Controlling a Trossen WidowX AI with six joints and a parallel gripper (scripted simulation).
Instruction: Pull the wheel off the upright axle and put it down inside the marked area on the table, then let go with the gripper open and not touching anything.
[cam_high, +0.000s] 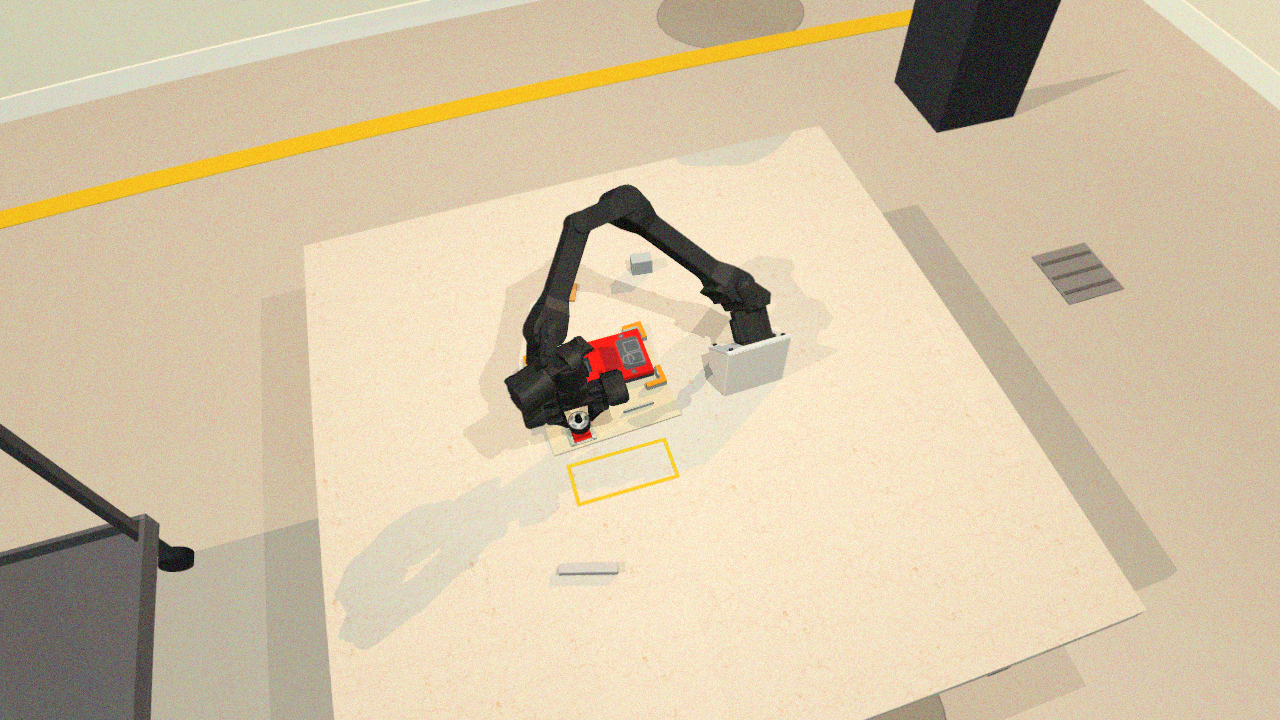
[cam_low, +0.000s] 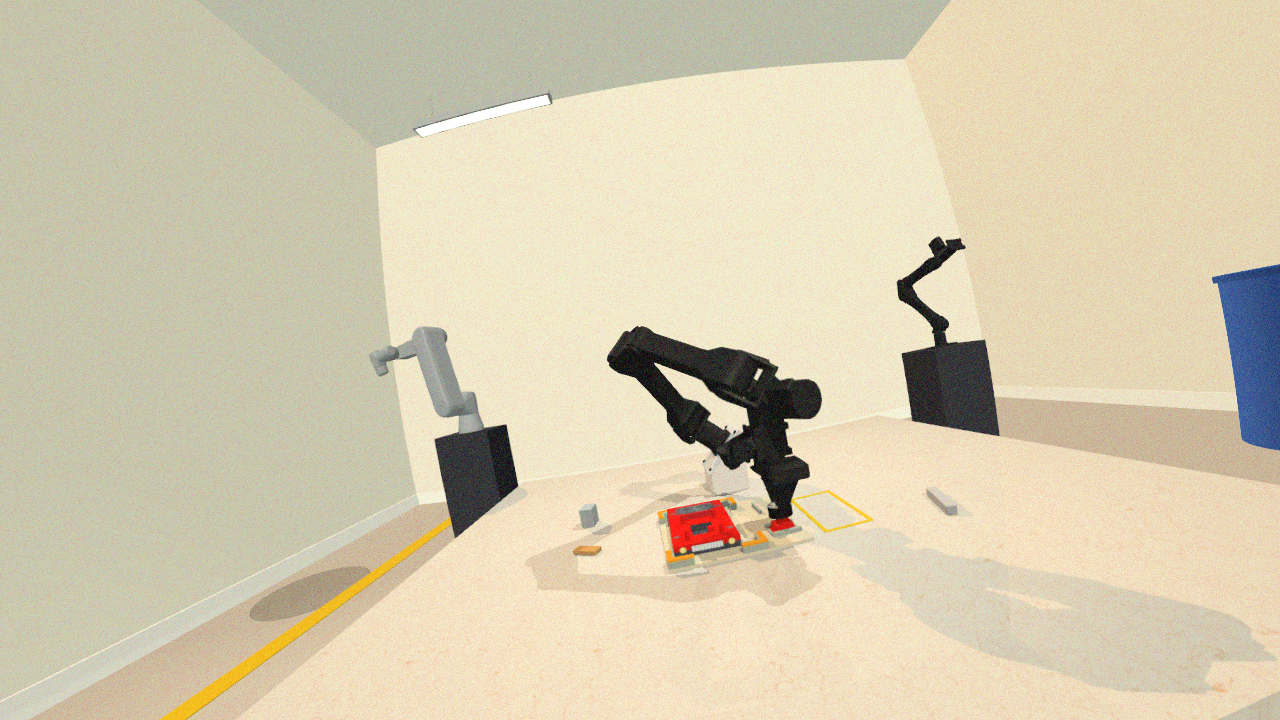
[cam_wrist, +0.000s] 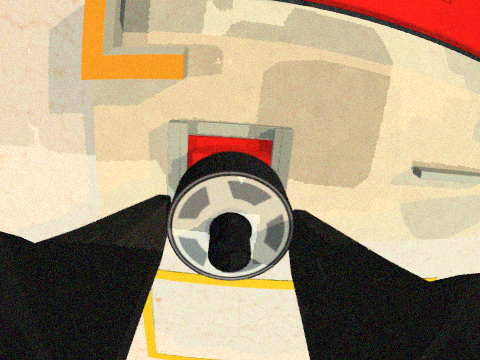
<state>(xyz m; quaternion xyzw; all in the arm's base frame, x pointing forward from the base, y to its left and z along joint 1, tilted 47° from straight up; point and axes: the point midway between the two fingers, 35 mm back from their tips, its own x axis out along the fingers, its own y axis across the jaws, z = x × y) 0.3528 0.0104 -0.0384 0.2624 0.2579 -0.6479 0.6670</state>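
Now: gripper tip 5 cm past the pale fixture board, 10 cm to the left of it and 3 cm above it. Round my gripper tip: orange chip: 6 cm behind, 34 cm to the right, 3 cm below; grey bar: 5 cm ahead, 26 cm to the left, 3 cm below; grey cube: 22 cm behind, 36 cm to the right, 2 cm below.
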